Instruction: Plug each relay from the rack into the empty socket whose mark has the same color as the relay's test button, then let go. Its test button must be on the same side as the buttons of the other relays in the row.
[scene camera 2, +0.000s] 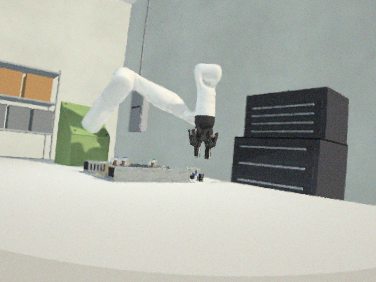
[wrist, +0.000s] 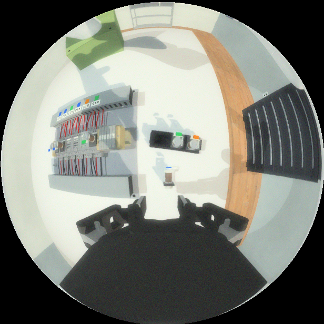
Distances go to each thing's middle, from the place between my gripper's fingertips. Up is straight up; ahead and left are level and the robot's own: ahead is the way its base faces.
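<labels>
The panel (wrist: 123, 161) is what I measure my hand from: the hand is 30 mm past it, 90 mm above it and 240 mm to the left of it.
</labels>
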